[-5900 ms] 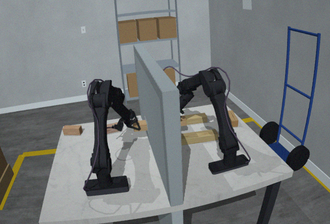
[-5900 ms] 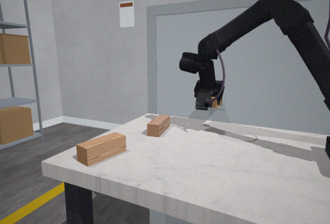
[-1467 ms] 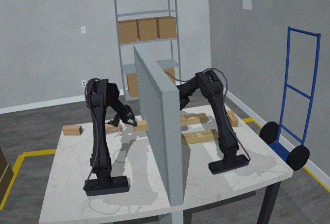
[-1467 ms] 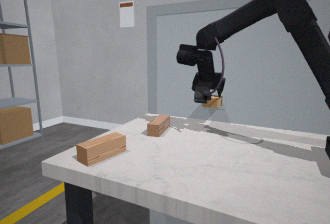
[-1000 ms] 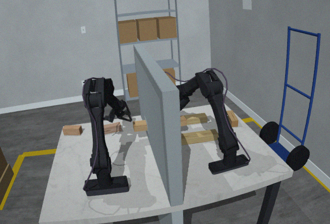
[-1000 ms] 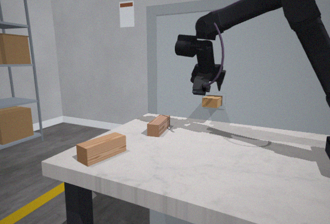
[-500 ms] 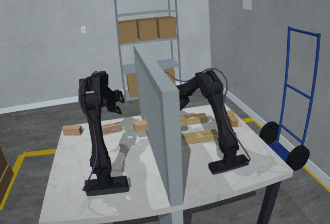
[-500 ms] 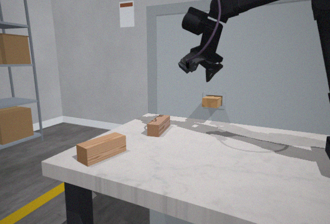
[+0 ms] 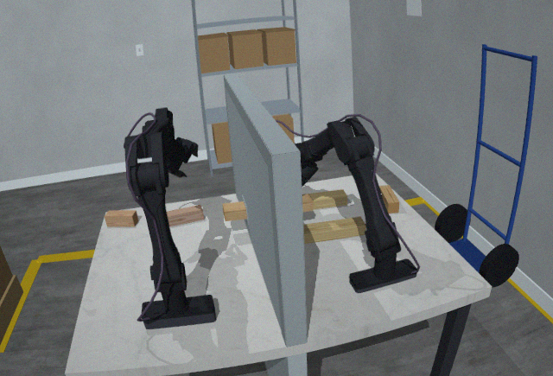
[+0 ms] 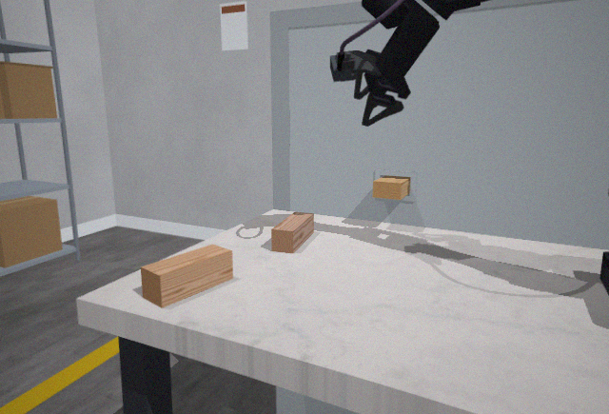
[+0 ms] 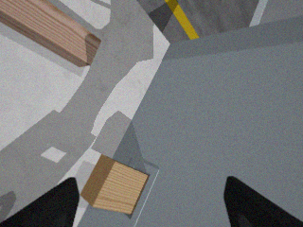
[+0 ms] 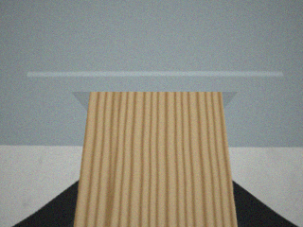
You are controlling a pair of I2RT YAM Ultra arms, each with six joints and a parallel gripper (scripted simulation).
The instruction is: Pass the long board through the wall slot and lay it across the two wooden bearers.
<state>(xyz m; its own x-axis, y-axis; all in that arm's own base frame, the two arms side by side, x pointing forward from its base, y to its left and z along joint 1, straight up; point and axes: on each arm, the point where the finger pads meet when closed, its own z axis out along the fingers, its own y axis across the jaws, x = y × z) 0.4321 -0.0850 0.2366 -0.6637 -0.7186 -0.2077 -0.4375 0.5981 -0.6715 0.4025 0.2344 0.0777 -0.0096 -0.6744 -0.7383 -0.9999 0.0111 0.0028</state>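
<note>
The long board is 2 cm to the left of my right hand.
</note>
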